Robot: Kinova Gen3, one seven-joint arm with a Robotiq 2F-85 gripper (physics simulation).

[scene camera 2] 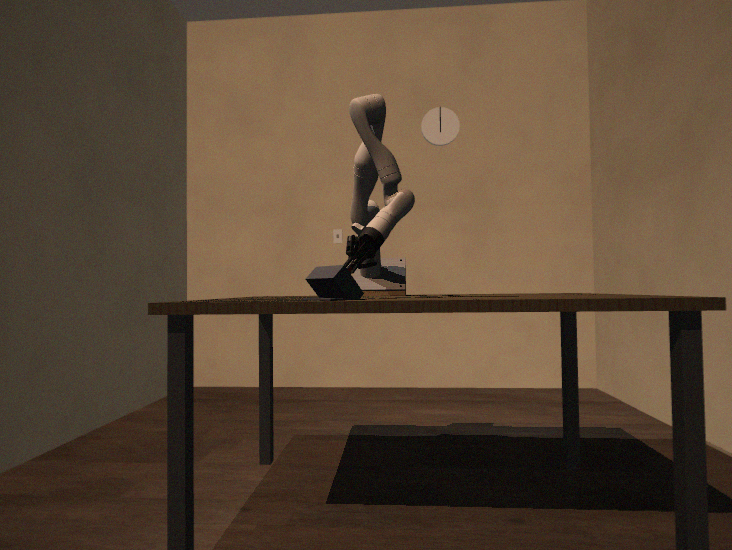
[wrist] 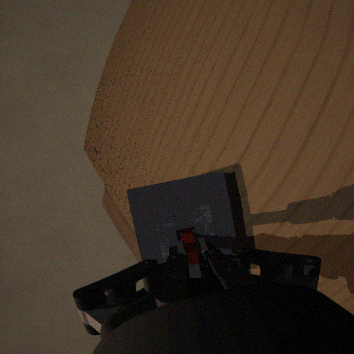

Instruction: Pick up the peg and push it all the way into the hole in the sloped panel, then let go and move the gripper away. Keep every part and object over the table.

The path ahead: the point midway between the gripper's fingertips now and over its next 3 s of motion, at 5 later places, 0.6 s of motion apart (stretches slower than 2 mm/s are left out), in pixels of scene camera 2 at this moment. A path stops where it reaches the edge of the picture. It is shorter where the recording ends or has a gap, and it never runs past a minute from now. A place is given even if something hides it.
The gripper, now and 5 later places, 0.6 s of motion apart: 346,271; 346,270; 347,272; 347,271; 349,268; 353,264
